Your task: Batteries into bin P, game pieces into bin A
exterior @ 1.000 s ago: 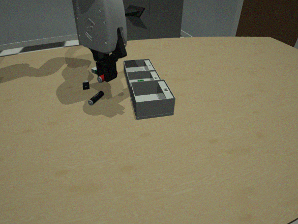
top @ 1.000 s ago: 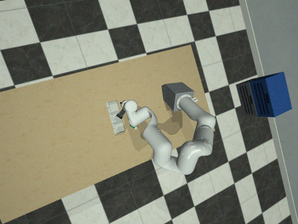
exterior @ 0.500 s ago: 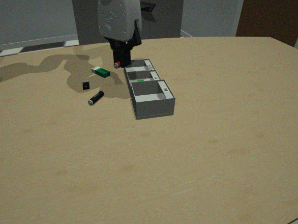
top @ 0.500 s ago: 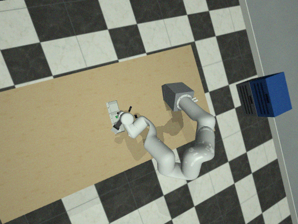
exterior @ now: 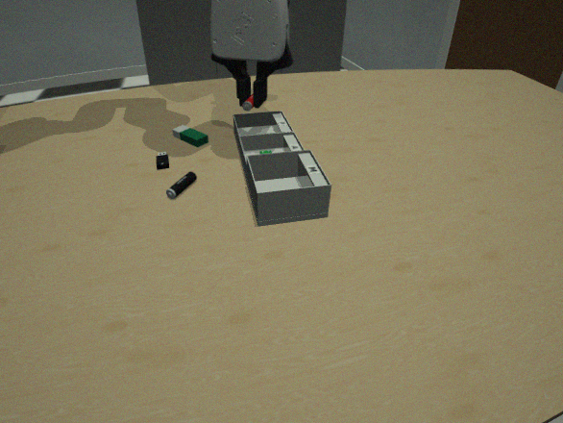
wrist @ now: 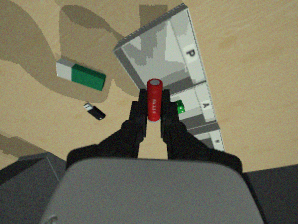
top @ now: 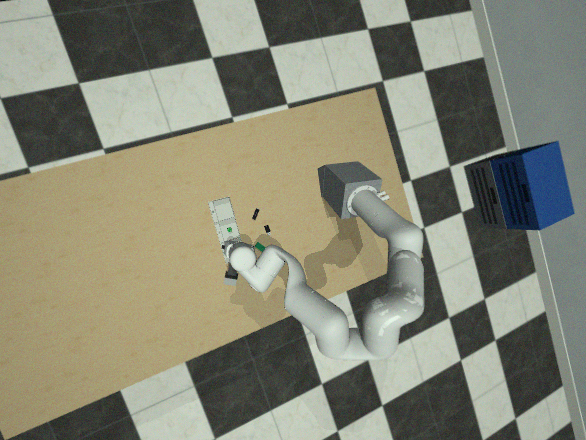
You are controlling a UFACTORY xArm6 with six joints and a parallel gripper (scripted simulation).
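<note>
My gripper is now 120 mm past the black battery, 90 mm to the left of it and 80 mm above it. Also, from my hand: bin 70 mm to the right, 70 mm below, 10 mm ahead; red battery 20 mm below; green die 70 mm to the right, 70 mm below.
</note>
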